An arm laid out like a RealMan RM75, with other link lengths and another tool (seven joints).
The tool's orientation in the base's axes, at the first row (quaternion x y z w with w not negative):
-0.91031, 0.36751, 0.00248, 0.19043
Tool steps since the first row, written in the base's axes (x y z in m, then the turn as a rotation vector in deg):
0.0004, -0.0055, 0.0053, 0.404, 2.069, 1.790
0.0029, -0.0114, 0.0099, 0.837, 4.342, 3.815
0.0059, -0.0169, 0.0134, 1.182, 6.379, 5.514
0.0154, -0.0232, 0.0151, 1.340, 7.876, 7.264
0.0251, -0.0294, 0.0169, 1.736, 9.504, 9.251
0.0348, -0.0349, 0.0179, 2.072, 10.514, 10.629
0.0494, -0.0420, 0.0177, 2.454, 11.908, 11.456
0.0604, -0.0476, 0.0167, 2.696, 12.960, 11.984
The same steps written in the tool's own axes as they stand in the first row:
0.0032, 0.0015, -0.0068, -1.346, -2.248, -0.884
0.0083, 0.0021, -0.0128, -2.841, -4.731, -1.912
0.0137, 0.0025, -0.0175, -4.196, -6.887, -2.731
0.0246, -0.0003, -0.0200, -5.334, -8.580, -3.811
0.0355, -0.0033, -0.0225, -6.420, -10.601, -5.032
0.0461, -0.0065, -0.0241, -7.048, -11.965, -5.913
0.0616, -0.0116, -0.0244, -7.821, -13.423, -6.142
0.0735, -0.0149, -0.0239, -8.423, -14.459, -6.233

